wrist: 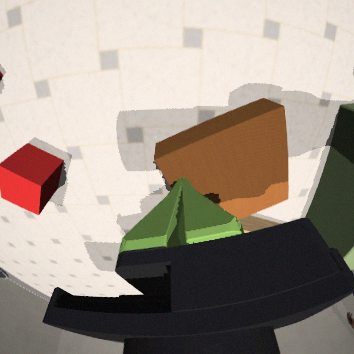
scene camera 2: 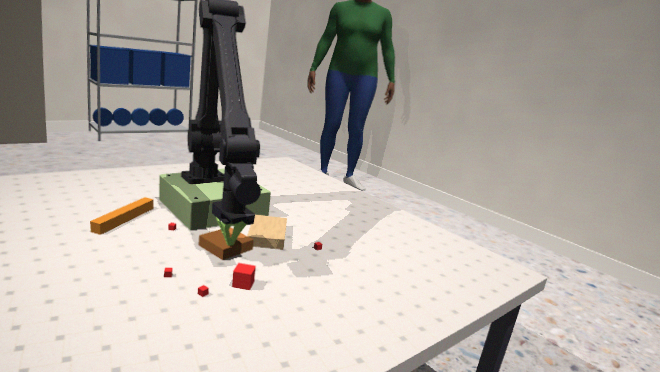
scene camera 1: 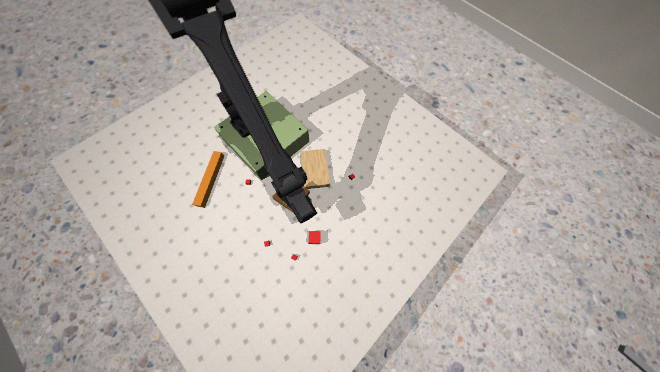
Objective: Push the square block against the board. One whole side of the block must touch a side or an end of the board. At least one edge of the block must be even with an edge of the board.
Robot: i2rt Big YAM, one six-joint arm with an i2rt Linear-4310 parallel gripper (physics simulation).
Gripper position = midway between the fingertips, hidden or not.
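My gripper (scene camera 2: 230, 245) is shut, and it touches a brown square block (scene camera 2: 214, 242), the same brown square block (wrist: 239, 160) that the wrist view shows. On the table rests an orange board (scene camera 2: 100, 225), and scene camera 1 shows the orange board (scene camera 1: 206, 185) too, while the orange board is out of frame in the wrist view. A light wooden block (scene camera 2: 268, 232) rests on the table as well, and I also see the light wooden block (scene camera 1: 314, 162) from scene camera 1. A red cube (wrist: 37, 172) rests on the table too.
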